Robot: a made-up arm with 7 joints. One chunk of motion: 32 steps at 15 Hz.
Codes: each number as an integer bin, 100 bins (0 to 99) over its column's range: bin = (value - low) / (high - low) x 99, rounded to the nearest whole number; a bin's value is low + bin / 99 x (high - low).
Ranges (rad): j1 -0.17..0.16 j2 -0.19..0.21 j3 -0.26..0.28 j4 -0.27..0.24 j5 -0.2..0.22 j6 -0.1..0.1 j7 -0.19..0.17
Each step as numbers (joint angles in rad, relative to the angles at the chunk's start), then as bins.
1 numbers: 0.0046 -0.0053 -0.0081 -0.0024 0.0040 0.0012 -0.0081
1 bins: 52 46 46 52 48 50 50
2 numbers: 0.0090 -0.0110 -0.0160 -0.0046 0.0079 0.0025 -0.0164
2 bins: 54 44 45 52 49 51 48
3 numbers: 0.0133 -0.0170 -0.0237 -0.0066 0.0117 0.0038 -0.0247
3 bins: 55 43 43 51 50 51 45
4 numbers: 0.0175 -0.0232 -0.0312 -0.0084 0.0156 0.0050 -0.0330
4 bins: 56 41 42 51 51 52 43
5 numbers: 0.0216 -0.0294 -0.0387 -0.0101 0.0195 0.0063 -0.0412
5 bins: 57 40 41 50 52 53 41
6 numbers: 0.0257 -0.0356 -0.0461 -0.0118 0.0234 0.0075 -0.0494
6 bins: 59 38 39 50 53 53 39
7 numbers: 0.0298 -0.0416 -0.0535 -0.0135 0.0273 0.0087 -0.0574
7 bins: 60 37 38 50 54 54 36
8 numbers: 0.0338 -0.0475 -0.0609 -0.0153 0.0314 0.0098 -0.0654
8 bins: 61 35 37 49 55 54 34
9 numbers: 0.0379 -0.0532 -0.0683 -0.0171 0.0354 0.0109 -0.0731
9 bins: 62 34 35 49 55 55 32
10 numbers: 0.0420 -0.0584 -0.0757 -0.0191 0.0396 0.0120 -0.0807
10 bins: 64 33 34 49 56 55 30
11 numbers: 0.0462 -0.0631 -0.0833 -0.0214 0.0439 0.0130 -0.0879
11 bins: 65 31 32 48 57 56 28
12 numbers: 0.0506 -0.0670 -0.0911 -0.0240 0.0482 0.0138 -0.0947
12 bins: 66 30 31 48 59 56 26
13 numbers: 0.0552 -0.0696 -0.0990 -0.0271 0.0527 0.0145 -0.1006
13 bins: 68 30 30 47 60 57 25
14 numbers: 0.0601 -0.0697 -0.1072 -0.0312 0.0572 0.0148 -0.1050
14 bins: 69 30 28 46 61 57 23
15 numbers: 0.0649 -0.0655 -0.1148 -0.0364 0.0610 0.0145 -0.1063
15 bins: 70 31 27 45 62 57 23
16 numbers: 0.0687 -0.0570 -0.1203 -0.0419 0.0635 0.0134 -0.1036
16 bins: 72 33 26 44 62 56 24
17 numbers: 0.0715 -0.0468 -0.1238 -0.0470 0.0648 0.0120 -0.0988
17 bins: 72 35 25 43 62 55 25
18 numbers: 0.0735 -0.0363 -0.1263 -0.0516 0.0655 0.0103 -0.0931
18 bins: 73 38 25 42 63 55 27
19 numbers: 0.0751 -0.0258 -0.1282 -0.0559 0.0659 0.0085 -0.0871
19 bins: 74 41 24 42 63 54 28
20 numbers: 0.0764 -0.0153 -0.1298 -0.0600 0.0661 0.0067 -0.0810
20 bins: 74 43 24 41 63 53 30
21 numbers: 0.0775 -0.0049 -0.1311 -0.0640 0.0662 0.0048 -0.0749
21 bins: 74 46 24 40 63 52 32
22 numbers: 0.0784 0.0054 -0.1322 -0.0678 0.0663 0.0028 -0.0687
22 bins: 75 48 23 39 63 51 33
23 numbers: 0.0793 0.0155 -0.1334 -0.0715 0.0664 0.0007 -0.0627
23 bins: 75 51 23 39 63 50 35
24 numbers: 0.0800 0.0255 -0.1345 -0.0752 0.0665 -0.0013 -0.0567
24 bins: 75 53 23 38 63 49 37
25 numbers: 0.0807 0.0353 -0.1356 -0.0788 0.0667 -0.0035 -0.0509
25 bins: 75 56 23 37 63 48 38
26 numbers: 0.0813 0.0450 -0.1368 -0.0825 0.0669 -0.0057 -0.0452
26 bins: 75 58 23 36 63 47 40
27 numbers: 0.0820 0.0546 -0.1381 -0.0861 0.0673 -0.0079 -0.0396
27 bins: 76 61 22 36 63 46 41
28 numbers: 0.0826 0.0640 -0.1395 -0.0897 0.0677 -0.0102 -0.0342
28 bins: 76 63 22 35 63 44 43
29 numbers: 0.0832 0.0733 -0.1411 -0.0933 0.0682 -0.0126 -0.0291
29 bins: 76 65 22 34 63 43 44
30 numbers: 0.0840 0.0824 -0.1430 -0.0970 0.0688 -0.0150 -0.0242
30 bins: 76 67 21 34 63 42 46
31 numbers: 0.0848 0.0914 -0.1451 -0.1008 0.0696 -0.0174 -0.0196
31 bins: 76 70 21 33 64 41 47
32 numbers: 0.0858 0.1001 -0.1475 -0.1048 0.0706 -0.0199 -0.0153
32 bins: 77 72 21 32 64 40 48
